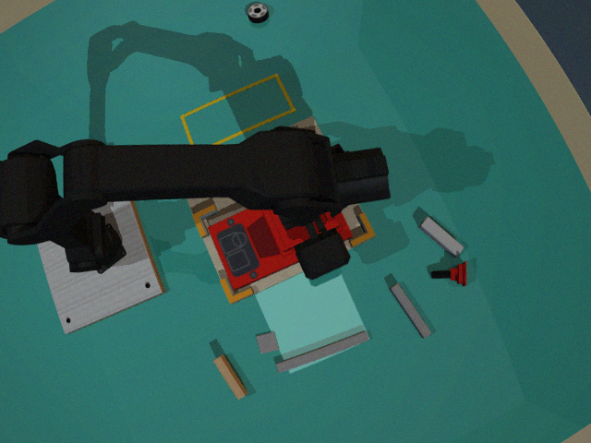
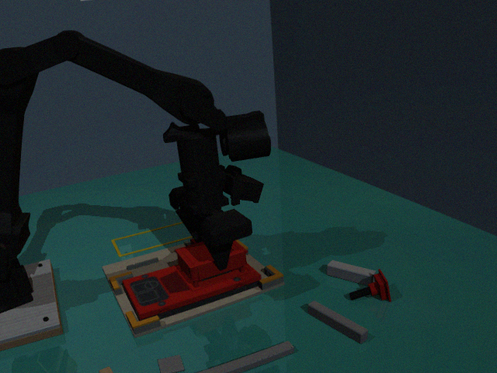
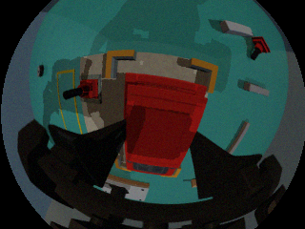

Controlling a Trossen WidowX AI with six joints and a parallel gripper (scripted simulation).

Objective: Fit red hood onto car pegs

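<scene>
My gripper tip is now 1 cm below the red hood. Round my gripper tip: grey engine block 1 cm to the left, 2 cm below; then long grey bar 10 cm behind, 18 cm to the right, 4 cm below; then red knob 15 cm ahead, 21 cm to the right, 3 cm below.
</scene>
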